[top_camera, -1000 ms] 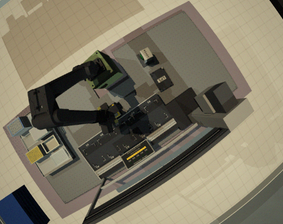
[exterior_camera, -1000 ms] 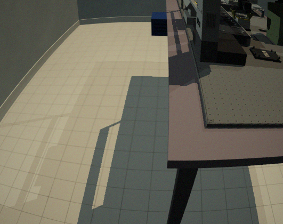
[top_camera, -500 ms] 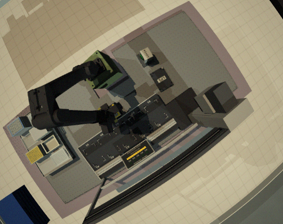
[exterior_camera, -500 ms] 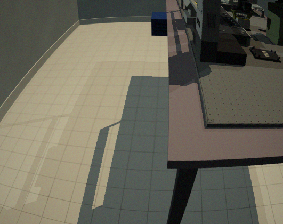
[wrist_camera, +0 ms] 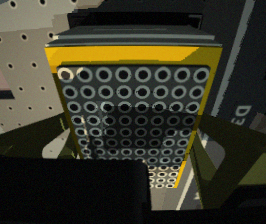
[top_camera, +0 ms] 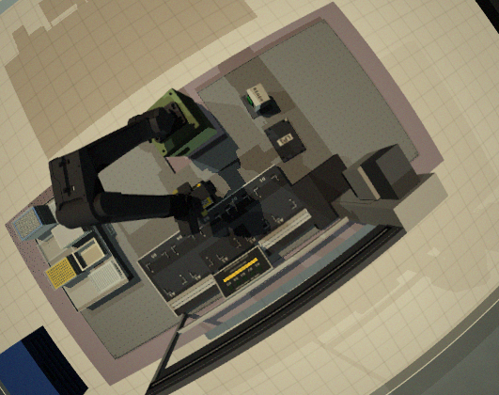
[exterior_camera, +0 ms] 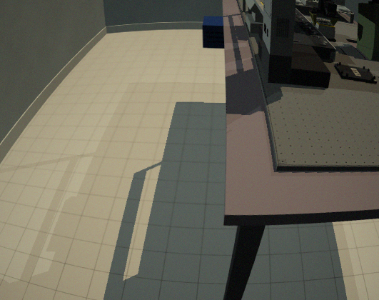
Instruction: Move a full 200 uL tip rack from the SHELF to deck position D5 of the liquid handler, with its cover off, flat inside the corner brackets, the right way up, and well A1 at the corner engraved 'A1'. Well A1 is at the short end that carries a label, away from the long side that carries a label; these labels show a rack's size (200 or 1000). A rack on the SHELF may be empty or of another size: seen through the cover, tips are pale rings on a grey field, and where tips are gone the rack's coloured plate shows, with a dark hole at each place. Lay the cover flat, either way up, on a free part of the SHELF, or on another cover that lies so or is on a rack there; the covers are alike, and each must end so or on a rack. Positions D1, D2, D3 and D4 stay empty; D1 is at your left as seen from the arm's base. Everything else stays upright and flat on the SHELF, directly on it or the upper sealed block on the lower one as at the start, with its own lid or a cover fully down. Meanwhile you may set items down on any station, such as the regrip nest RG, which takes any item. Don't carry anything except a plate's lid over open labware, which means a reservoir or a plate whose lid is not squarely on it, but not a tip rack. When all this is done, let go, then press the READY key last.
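Right now my hand is 1 cm past the yellow tip rack, 1 cm to the right of it and 1 cm below it. The rest, counted from my hand: shelf label: 10 cm behind, 36 cm to the right, 4 cm below; then ready key box: 21 cm behind, 38 cm to the left, 3 cm above; then RG nest: 4 cm below.
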